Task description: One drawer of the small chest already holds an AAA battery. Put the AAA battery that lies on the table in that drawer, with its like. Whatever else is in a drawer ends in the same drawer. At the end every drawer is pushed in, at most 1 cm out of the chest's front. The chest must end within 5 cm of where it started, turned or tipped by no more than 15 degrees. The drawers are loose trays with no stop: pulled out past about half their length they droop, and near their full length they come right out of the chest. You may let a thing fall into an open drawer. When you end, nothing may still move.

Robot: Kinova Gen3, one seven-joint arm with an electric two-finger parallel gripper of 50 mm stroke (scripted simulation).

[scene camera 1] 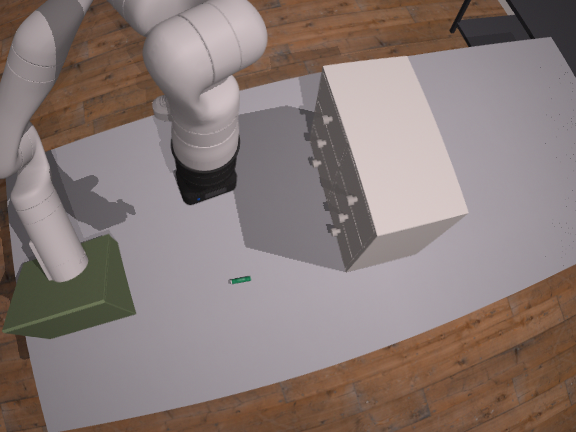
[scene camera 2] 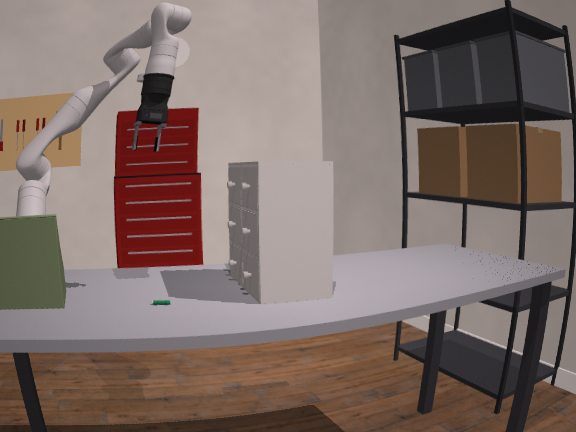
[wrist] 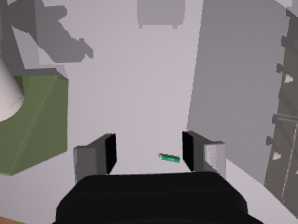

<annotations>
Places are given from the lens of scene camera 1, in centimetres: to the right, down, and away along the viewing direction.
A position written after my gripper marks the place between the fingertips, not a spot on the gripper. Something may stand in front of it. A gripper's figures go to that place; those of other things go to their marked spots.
my gripper (scene camera 1: 201, 187): -13, -4, 70
chest (scene camera 1: 413, 196): 20, -3, 74
</annotations>
